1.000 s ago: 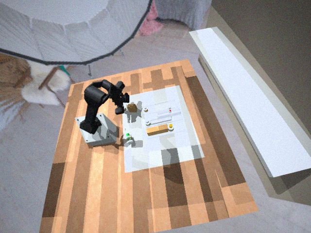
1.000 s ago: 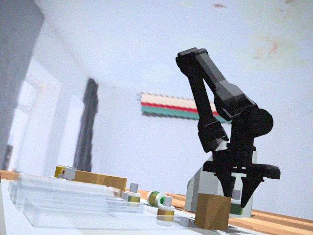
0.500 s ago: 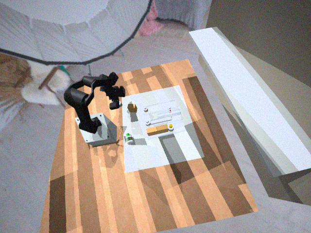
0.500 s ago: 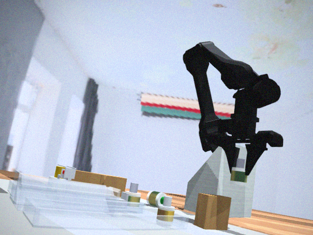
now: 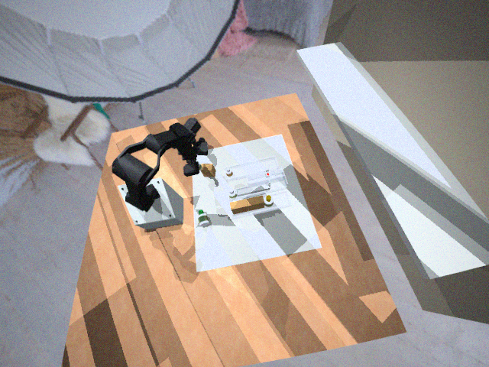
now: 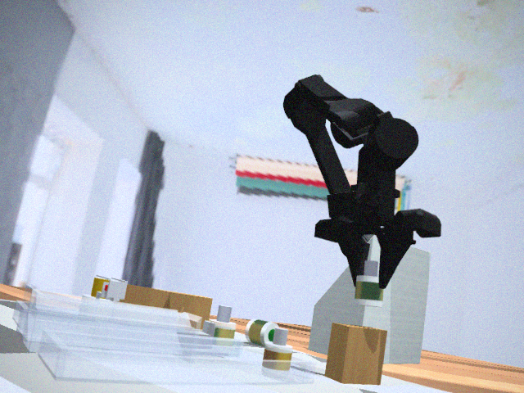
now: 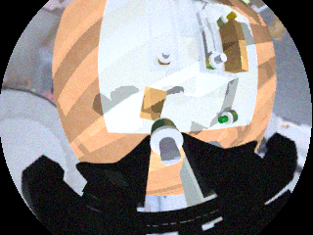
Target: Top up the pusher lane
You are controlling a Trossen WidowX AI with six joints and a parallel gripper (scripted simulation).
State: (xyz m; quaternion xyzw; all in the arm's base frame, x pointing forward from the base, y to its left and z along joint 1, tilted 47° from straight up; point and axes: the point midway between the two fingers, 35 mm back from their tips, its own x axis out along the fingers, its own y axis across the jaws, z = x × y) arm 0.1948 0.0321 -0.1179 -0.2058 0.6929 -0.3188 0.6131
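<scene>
The clear pusher lane lies 27 cm ahead of my gripper tip, 15 cm to the right of it and 10 cm below it.
</scene>
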